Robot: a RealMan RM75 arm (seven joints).
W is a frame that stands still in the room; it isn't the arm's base.
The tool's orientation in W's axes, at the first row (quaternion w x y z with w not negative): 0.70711, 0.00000, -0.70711, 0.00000
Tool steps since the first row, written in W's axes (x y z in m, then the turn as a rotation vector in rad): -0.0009, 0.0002, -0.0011, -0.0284, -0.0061, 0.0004; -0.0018, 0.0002, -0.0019, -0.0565, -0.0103, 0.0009; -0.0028, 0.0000, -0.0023, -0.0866, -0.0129, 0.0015; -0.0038, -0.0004, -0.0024, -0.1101, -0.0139, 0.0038; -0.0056, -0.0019, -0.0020, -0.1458, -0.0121, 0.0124
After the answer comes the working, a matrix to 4 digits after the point.
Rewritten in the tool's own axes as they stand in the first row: -0.0011, 0.0002, 0.0009, 0.0004, -0.0061, 0.0284; -0.0019, 0.0002, 0.0018, 0.0009, -0.0103, 0.0565; -0.0023, 0.0000, 0.0028, 0.0015, -0.0129, 0.0866; -0.0024, -0.0004, 0.0038, 0.0038, -0.0139, 0.1101; -0.0020, -0.0019, 0.0056, 0.0124, -0.0121, 0.1458
The tool's axes in the first row as the columns of a matrix, in W's axes (rounded; the answer above uses it unrounded):
0.0000, 0.0000, -1.0000
0.0000, 1.0000, 0.0000
1.0000, 0.0000, 0.0000

